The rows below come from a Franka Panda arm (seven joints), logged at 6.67 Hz.
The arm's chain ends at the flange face. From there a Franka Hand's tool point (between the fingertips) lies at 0.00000 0.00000 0.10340 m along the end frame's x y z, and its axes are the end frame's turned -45 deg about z.
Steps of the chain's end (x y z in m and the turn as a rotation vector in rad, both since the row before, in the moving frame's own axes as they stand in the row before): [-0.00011, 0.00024, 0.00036, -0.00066, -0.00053, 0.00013]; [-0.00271, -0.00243, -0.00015, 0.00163, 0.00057, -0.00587]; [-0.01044, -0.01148, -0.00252, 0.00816, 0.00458, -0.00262]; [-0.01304, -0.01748, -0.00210, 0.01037, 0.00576, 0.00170]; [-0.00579, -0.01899, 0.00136, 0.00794, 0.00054, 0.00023]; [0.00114, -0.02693, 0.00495, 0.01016, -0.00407, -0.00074]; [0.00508, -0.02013, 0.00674, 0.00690, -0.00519, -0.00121]
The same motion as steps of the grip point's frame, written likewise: [-0.00033, 0.00010, 0.00036, -0.00009, -0.00084, 0.00013]; [-0.00004, -0.00371, -0.00015, 0.00075, 0.00156, -0.00587]; [0.00167, -0.01576, -0.00252, 0.00253, 0.00901, -0.00262]; [0.00432, -0.02192, -0.00211, 0.00326, 0.01141, 0.00170]; [0.00995, -0.01806, 0.00136, 0.00523, 0.00600, 0.00023]; [0.02029, -0.01928, 0.00494, 0.01006, 0.00431, -0.00074]; [0.01795, -0.01153, 0.00674, 0.00855, 0.00121, -0.00121]
